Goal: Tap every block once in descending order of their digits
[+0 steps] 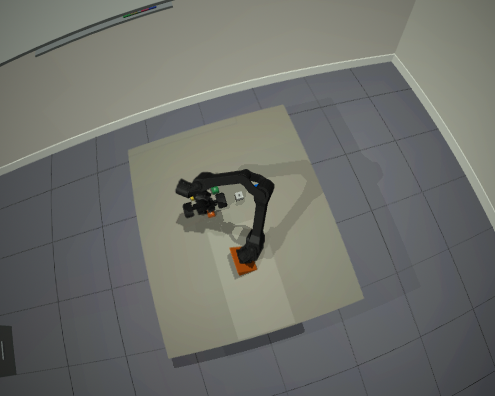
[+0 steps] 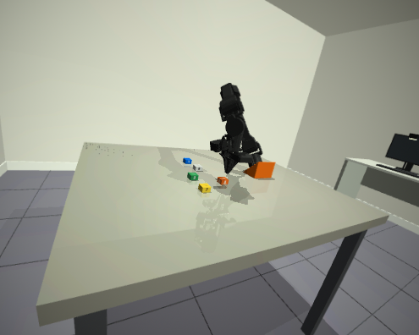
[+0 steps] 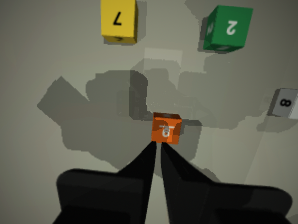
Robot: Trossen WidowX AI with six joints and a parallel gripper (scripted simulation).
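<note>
The orange block is 3 cm below my gripper tip and 1 cm to the right of it. The rest, counted from my gripper tip: green block: 11 cm ahead, 6 cm to the right, 3 cm below; white block: 16 cm to the right, 5 cm ahead, 3 cm below; yellow block: 11 cm ahead, 5 cm to the left, 3 cm below.
</note>
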